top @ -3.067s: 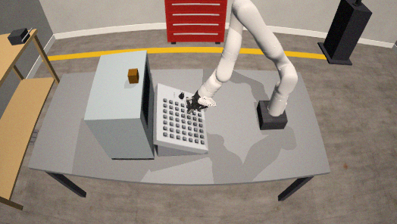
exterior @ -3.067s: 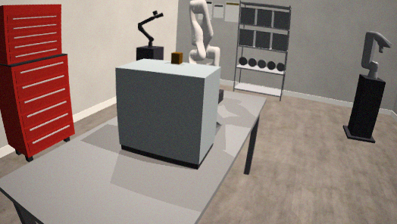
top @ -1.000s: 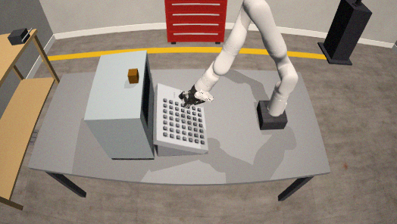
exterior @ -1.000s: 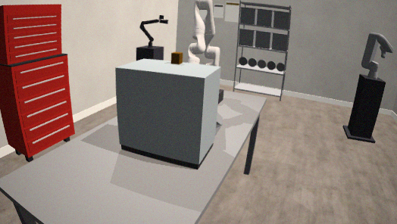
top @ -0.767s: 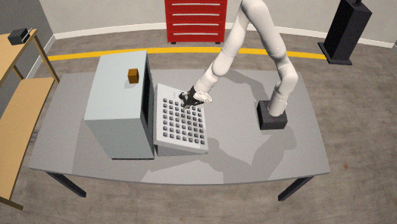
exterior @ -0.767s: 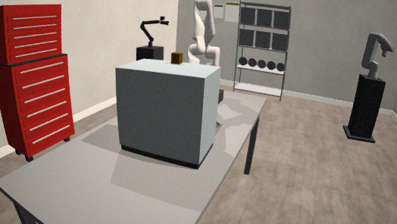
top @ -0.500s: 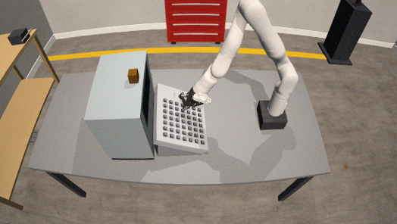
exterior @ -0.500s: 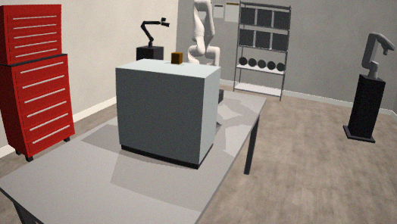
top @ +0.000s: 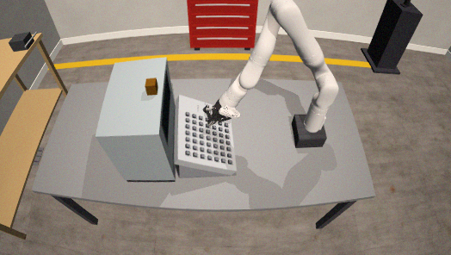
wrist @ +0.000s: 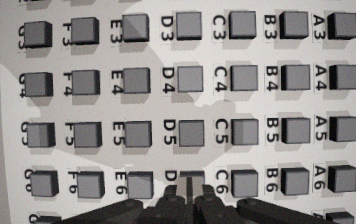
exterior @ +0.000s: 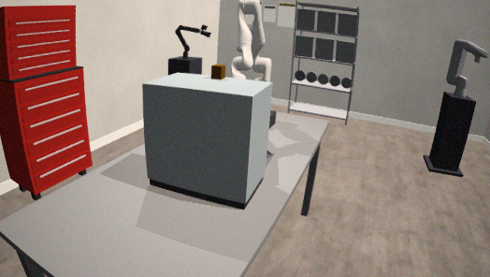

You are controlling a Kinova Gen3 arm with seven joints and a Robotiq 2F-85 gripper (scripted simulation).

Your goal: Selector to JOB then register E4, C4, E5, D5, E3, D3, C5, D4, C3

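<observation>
Now: hand 1 cm short of the key D4, 7 cm to the right of it and 3 cm above it. The rest, counted from my hand: key C4 (4 cm ahead, 7 cm to the left, 1 cm below); black selector knob (2 cm ahead, 9 cm to the right, 2 cm below); keypad (4 cm ahead, 2 cm to the left, 6 cm below).
</observation>
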